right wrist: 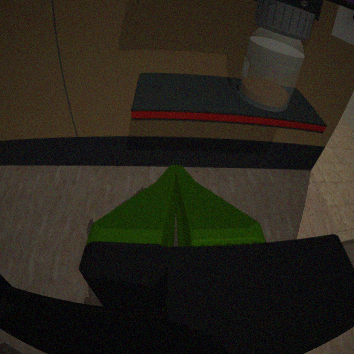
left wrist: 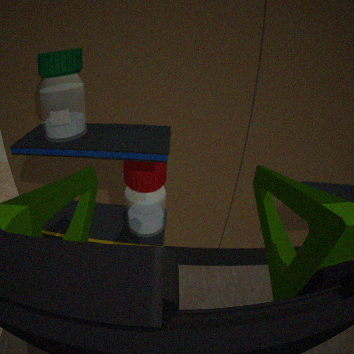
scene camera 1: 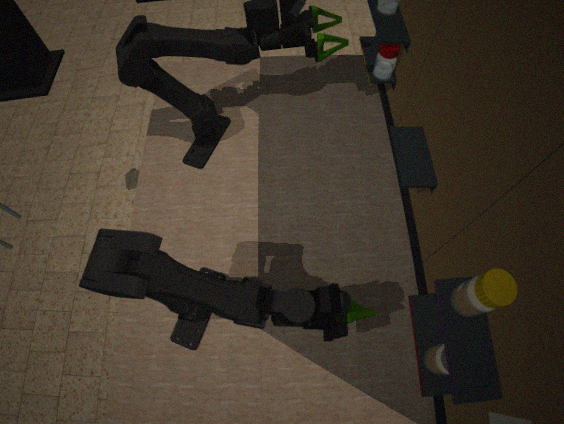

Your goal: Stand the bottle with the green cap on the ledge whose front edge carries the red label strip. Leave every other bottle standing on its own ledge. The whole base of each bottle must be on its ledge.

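Where they show: left gripper, between the fingertips: (left wrist: 174, 174) (scene camera 1: 345, 30); right gripper, between the fingertips: (right wrist: 175, 174) (scene camera 1: 374, 313); left arm's base, origin of its link: (scene camera 1: 207, 140); right arm's base, origin of its link: (scene camera 1: 199, 308).
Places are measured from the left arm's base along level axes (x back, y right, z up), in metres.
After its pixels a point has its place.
Observation:
The green-capped bottle (left wrist: 62, 105) @(x -0.381, y -0.384, z 0.339 m) stands at the left part of the blue-edged ledge (left wrist: 125, 140) @(x -0.416, y -0.322, z 0.296 m) in the left wrist view. The red-strip ledge (scene camera 1: 421, 320) @(x -0.693, y 0.323, z 0.156 m) (right wrist: 185, 95) @(x -0.699, y 0.315, z 0.156 m) holds a grey-capped bottle (scene camera 1: 436, 359) @(x -0.718, y 0.396, z 0.218 m) (right wrist: 273, 67) @(x -0.716, y 0.387, z 0.200 m) upright toward its right end in the right wrist view. A red-capped bottle (scene camera 1: 385, 62) @(x -0.440, y -0.285, z 0.219 m) (left wrist: 145, 205) @(x -0.416, y -0.296, z 0.214 m) stands on the yellow-edged ledge (scene camera 1: 371, 50) @(x -0.385, y -0.398, z 0.156 m) (left wrist: 102, 220) @(x -0.409, y -0.371, z 0.156 m). A yellow-capped bottle (scene camera 1: 492, 290) @(x -0.704, y 0.307, z 0.401 m) stands on the purple-edged ledge (scene camera 1: 472, 355) @(x -0.745, y 0.382, z 0.296 m). My left gripper (scene camera 1: 344, 31) @(x -0.329, y -0.222, z 0.330 m) (left wrist: 174, 174) @(x -0.329, y -0.222, z 0.330 m) is open and empty, short of the ledges. My right gripper (scene camera 1: 375, 313) @(x -0.596, y 0.345, z 0.165 m) (right wrist: 175, 174) @(x -0.596, y 0.345, z 0.165 m) is shut and empty, before the red-strip ledge.
A plain dark ledge (scene camera 1: 414, 157) @(x -0.575, y -0.002, z 0.226 m) is on the wall between the two ledge groups. The blue-edged ledge is above the yellow-edged one. The purple-edged ledge overlaps the red-strip ledge from above in the scene view. A pale wall plate (right wrist: 345, 27) @(x -0.828, y 0.473, z 0.261 m) shows at the upper right.

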